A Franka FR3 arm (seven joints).
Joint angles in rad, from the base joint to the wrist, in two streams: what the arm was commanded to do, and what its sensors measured. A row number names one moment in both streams.
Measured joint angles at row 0:
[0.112 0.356 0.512 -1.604 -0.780 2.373 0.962]
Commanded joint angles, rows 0 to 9:
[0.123 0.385 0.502 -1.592 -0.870 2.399 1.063]
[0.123 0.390 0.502 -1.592 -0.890 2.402 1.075]
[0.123 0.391 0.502 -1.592 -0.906 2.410 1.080]
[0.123 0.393 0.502 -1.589 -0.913 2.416 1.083]
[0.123 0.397 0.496 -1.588 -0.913 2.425 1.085]
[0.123 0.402 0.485 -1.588 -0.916 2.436 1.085]
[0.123 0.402 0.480 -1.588 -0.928 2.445 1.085]
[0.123 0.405 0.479 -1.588 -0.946 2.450 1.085]
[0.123 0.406 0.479 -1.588 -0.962 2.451 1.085]
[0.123 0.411 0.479 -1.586 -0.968 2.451 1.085]
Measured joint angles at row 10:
[0.112 0.386 0.489 -1.603 -0.919 2.427 1.056]
